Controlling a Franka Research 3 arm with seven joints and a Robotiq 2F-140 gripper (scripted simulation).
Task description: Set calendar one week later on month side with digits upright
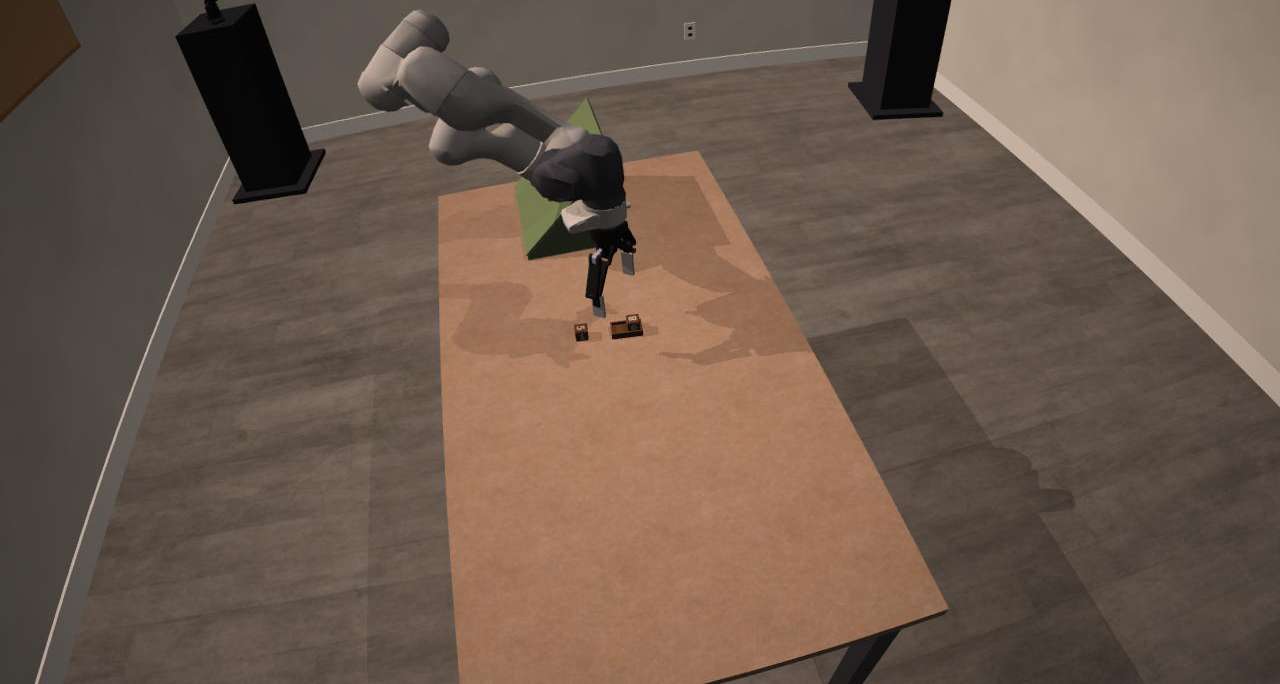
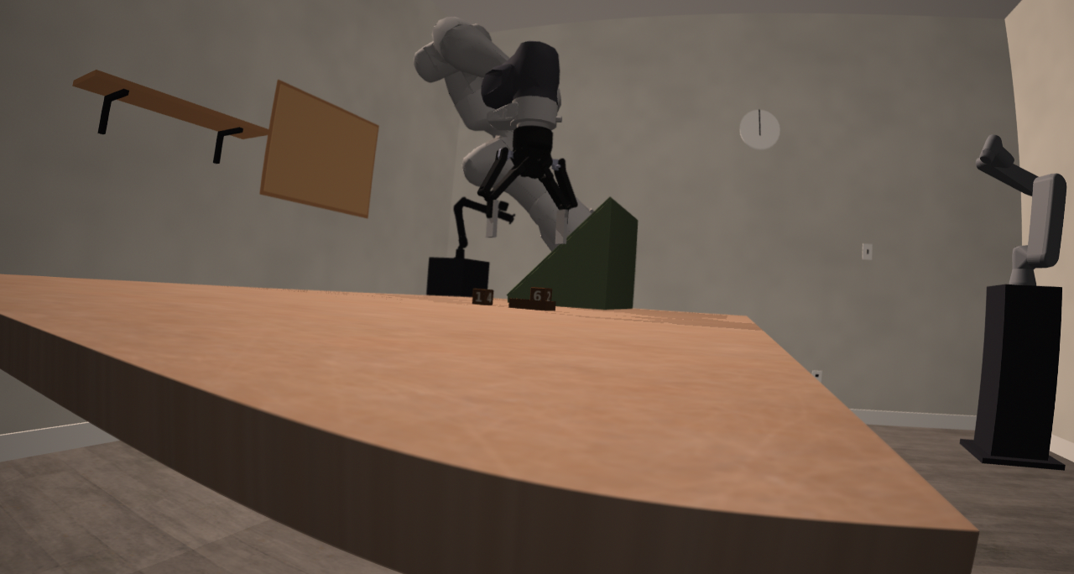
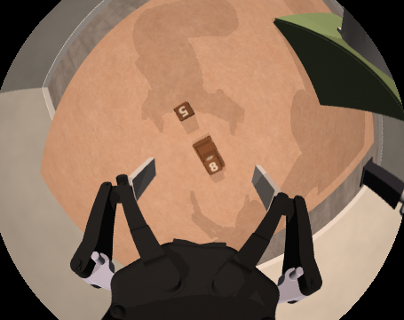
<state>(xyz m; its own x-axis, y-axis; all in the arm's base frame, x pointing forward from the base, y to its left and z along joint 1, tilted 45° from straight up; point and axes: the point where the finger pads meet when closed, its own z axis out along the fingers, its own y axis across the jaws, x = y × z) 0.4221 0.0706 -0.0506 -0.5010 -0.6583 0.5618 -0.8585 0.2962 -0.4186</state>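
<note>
Right now my hand is 20 mm to the right of the brown calendar tray and 120 mm above it.
</note>
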